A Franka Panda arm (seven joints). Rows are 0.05 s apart.
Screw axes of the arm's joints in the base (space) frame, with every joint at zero. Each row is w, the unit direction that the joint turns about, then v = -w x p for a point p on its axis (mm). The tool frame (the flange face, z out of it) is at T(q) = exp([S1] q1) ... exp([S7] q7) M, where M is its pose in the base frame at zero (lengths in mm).
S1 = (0, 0, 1, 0, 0, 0)
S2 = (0, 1, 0, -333, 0, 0)
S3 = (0, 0, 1, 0, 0, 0)
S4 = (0, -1, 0, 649, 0, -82.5)
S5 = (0, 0, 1, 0, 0, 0)
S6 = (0, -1, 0, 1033, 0, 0)
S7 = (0, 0, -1, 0, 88, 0)
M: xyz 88 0 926 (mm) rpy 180 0 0 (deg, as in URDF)
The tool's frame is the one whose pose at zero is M.
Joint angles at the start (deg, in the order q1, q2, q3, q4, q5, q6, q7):
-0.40, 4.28, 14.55, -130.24, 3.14, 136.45, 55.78
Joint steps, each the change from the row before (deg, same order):
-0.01, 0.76, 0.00, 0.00, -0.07, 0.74, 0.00
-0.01, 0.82, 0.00, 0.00, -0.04, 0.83, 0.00
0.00, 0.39, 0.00, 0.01, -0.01, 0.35, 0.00
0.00, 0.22, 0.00, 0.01, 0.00, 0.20, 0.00
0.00, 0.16, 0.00, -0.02, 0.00, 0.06, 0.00
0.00, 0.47, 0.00, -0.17, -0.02, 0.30, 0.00
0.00, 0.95, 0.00, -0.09, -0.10, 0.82, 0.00
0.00, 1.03, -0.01, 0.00, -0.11, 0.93, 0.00
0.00, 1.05, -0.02, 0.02, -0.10, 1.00, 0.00
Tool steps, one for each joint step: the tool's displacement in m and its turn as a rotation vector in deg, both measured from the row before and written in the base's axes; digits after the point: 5 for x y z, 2 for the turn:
0.00126, 0.00011, -0.00562, 0.11, 0.02, 0.00
0.00133, 0.00014, -0.00603, 0.15, 0.00, -0.03
0.00057, 0.00011, -0.00287, 0.07, 0.04, -0.02
0.00034, 0.00007, -0.00159, 0.05, 0.01, -0.01
-0.00006, -0.00001, -0.00149, 0.01, 0.12, 0.00
-0.00061, -0.00012, -0.00498, 0.01, 0.34, 0.00
0.00046, 0.00011, -0.00789, 0.09, 0.22, 0.02
0.00102, 0.00016, -0.00781, 0.13, 0.10, 0.01
0.00113, 0.00011, -0.00777, 0.15, 0.04, -0.02

